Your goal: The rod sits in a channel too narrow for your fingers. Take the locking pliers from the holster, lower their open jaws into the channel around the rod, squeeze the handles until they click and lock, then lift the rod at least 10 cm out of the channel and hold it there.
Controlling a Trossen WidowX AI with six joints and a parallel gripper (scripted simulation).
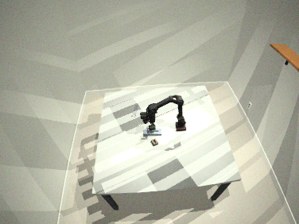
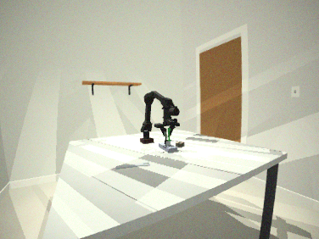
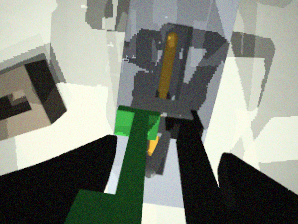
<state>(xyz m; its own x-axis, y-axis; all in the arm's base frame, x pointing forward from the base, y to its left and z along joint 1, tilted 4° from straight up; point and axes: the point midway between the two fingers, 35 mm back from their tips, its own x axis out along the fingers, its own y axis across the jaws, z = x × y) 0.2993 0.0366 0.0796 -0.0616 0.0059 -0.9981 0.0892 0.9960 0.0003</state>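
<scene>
The black handle lies 10 mm to the right of my gripper tip. Also, from my gripper tip: grey channel block: 80 mm below; brown holster: 120 mm to the left, 90 mm below, 10 mm behind; orange rod: 90 mm below.
</scene>
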